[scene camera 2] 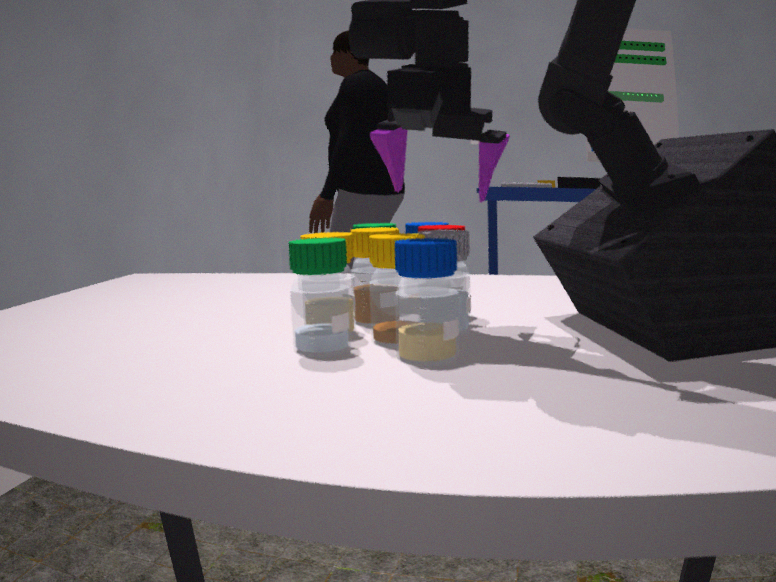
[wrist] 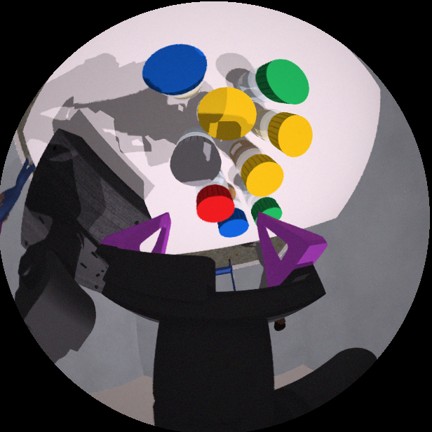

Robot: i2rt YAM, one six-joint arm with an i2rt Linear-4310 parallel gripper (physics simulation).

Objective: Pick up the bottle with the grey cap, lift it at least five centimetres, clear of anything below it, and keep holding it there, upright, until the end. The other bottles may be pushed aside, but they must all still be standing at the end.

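Places are measured from the arm's base along level axes (x ahead, y left, z up), in centimetres.
Where they show: gripper, fingertip midpoint: (scene camera 2: 440,195); arm's base at its link origin: (scene camera 2: 645,186).
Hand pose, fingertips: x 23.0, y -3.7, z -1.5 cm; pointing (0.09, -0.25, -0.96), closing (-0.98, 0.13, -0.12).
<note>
Each offset is from my fingertips to the top centre of the thing. "spot": to the spot under its first point. Level surfaces: height alone.
The bottle with the grey cap @(spot: dx -3.2, dy +5.8, dz -4.8 cm) (scene camera 2: 463,243) (wrist: 195,161) stands upright in the group. In the scene view it is mostly hidden behind the front blue-capped bottle @(dx -0.9, dy +14.8, dz -3.7 cm) (scene camera 2: 425,258) (wrist: 174,69). A red-capped bottle @(spot: dx +0.0, dy -0.3, dz -3.7 cm) (scene camera 2: 441,228) (wrist: 215,206) stands close behind it, and a yellow-capped bottle @(spot: dx +3.7, dy +11.8, dz -4.8 cm) (scene camera 2: 383,250) (wrist: 226,111) stands close on its other side. My gripper (scene camera 2: 440,195) (wrist: 213,216) is open and empty, fingers pointing down, above the height of the caps. In the wrist view the grey cap lies ahead of the fingertips, beyond the red cap.
Other upright bottles have green caps @(dx +9.6, dy +13.4, dz -3.7 cm) (scene camera 2: 317,255) (wrist: 286,81), yellow caps (scene camera 2: 325,238) (wrist: 295,135) and a far blue cap @(dx +3.0, dy -8.5, dz -3.7 cm) (scene camera 2: 426,224) (wrist: 233,226). The white table @(dz -14.2 cm) (scene camera 2: 219,400) (wrist: 320,190) bears them all. The dark arm base (scene camera 2: 676,263) (wrist: 85,175) stands to their right in the scene view.
</note>
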